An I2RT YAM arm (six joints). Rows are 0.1 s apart.
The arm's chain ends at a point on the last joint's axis. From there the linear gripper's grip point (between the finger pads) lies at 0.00 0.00 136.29 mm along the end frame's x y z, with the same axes.
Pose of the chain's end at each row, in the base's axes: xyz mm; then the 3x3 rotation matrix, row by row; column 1 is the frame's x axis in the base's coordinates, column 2 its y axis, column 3 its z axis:
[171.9, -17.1, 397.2], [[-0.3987, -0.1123, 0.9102], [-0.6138, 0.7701, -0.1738], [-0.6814, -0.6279, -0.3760]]
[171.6, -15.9, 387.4], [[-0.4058, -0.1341, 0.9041], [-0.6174, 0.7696, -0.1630], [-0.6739, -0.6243, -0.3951]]
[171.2, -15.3, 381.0], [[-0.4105, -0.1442, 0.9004], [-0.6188, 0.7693, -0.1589], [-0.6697, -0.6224, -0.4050]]
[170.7, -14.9, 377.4], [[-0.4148, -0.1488, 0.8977], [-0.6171, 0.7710, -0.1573], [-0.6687, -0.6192, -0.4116]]
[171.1, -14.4, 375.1], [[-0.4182, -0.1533, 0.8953], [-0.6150, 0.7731, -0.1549], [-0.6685, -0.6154, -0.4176]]
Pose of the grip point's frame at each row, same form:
[296.0, -40.8, 346.0], [[-0.3987, -0.1123, 0.9102], [-0.6138, 0.7701, -0.1738], [-0.6814, -0.6279, -0.3760]]
[294.8, -38.1, 333.6], [[-0.4058, -0.1341, 0.9041], [-0.6174, 0.7696, -0.1630], [-0.6739, -0.6243, -0.3951]]
[293.9, -37.0, 325.8], [[-0.4105, -0.1442, 0.9004], [-0.6188, 0.7693, -0.1589], [-0.6697, -0.6224, -0.4050]]
[293.0, -36.3, 321.3], [[-0.4148, -0.1488, 0.8977], [-0.6171, 0.7710, -0.1573], [-0.6687, -0.6192, -0.4116]]
[293.1, -35.5, 318.2], [[-0.4182, -0.1533, 0.8953], [-0.6150, 0.7731, -0.1549], [-0.6685, -0.6154, -0.4176]]

